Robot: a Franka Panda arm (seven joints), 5 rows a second.
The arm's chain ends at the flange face. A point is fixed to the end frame.
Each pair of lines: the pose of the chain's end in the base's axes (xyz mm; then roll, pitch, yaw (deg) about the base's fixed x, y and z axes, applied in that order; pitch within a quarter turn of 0, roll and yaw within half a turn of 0), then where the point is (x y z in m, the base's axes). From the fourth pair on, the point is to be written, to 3 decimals.
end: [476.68 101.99 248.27 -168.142 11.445 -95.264]
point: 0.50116 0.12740 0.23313
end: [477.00 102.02 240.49 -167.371 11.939 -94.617]
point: 0.50146 0.12775 0.22588
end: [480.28 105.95 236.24 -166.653 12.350 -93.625]
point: 0.50455 0.13213 0.22211
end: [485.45 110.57 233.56 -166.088 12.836 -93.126]
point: 0.510 0.137 0.220
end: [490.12 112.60 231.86 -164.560 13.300 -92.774]
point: 0.515 0.139 0.219
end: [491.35 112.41 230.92 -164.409 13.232 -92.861]
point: 0.516 0.139 0.218
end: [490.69 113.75 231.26 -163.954 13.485 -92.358]
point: 0.515 0.140 0.219
